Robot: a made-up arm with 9 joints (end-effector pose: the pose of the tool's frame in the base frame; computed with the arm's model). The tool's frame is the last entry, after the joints. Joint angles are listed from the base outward.
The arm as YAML. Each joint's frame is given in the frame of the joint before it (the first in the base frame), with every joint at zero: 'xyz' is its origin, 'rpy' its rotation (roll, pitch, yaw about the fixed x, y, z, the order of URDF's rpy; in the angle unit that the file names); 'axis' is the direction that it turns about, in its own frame. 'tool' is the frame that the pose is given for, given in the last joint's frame.
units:
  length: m
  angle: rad
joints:
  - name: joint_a
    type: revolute
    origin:
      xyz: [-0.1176, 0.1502, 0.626]
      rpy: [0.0, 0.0, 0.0]
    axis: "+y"
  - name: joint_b
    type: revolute
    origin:
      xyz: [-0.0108, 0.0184, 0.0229]
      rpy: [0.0, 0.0, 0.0]
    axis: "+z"
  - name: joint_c
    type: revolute
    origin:
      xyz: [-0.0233, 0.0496, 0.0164]
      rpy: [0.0, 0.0, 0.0]
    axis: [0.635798, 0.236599, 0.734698]
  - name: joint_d
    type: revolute
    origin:
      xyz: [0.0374, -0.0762, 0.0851]
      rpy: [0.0, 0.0, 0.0]
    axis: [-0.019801, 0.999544, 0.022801]
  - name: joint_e
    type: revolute
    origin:
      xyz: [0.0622, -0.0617, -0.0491]
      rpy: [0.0, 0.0, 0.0]
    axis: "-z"
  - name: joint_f
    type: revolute
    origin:
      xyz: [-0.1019, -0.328, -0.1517]
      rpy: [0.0, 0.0, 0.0]
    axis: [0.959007, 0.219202, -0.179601]
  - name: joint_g
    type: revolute
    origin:
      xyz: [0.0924, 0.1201, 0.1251]
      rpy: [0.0, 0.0, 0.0]
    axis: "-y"
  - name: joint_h
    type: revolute
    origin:
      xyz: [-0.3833, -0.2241, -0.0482]
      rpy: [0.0, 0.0, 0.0]
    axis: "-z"
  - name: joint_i
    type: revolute
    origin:
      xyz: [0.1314, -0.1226, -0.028]
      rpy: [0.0, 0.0, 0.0]
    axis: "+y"
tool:
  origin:
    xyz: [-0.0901, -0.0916, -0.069]
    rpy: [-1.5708, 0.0, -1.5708]
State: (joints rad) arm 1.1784 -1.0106 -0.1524 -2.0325 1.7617 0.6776 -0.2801 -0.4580 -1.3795
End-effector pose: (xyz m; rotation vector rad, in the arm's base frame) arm -0.0171 -0.1595 0.2507 1.3004 -0.9437 -1.6517
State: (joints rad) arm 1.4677 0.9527 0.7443 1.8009 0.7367 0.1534 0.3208 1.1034 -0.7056
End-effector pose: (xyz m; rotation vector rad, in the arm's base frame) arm 0.5919 -0.0678 0.1304 -2.3812 0.1515 0.0728
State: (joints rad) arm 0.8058 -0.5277 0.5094 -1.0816 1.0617 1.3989 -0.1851 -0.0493 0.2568
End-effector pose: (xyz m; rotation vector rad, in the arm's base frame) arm -0.4077 0.4600 0.2026 0.9789 1.5798 -0.4963
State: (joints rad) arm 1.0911 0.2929 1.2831 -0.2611 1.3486 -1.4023 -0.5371 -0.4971 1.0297
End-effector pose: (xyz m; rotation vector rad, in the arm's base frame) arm 0.0042 -0.0145 0.8138 1.8324 -0.3682 -1.2800
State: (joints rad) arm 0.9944 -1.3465 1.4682 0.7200 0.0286 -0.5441 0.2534 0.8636 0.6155
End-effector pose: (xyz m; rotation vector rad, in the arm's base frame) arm -0.7732 -0.3470 0.7095 1.1915 -2.5779 0.1416
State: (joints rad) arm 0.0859 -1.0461 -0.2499 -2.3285 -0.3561 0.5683 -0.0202 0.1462 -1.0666
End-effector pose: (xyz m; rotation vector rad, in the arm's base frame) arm -0.6390 -0.3562 1.1420 0.0963 -1.6695 -1.5239
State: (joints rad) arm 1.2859 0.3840 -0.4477 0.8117 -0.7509 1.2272 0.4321 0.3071 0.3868
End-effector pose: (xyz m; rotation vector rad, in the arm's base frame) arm -0.2073 -0.5100 0.9306 0.6949 -2.0244 -0.6936
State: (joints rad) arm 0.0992 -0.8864 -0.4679 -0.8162 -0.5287 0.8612 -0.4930 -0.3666 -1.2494
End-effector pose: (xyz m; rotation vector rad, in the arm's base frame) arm -0.6411 -0.3157 0.8755 -0.2250 0.3815 -1.6831
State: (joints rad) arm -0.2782 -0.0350 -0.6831 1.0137 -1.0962 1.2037 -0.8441 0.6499 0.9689
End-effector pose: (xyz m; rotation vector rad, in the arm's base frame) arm -0.3598 -0.8202 0.4726 1.2509 -1.5064 -1.7730
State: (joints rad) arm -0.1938 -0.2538 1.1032 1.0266 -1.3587 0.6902 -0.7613 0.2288 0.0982
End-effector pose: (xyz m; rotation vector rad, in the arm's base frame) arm 0.3981 0.3092 -0.1178 -2.1974 -0.1837 1.9283
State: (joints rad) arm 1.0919 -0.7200 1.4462 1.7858 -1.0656 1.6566 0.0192 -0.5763 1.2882
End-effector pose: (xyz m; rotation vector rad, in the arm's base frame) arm -0.7256 -0.1594 0.4712 -1.5184 0.4503 -2.3698
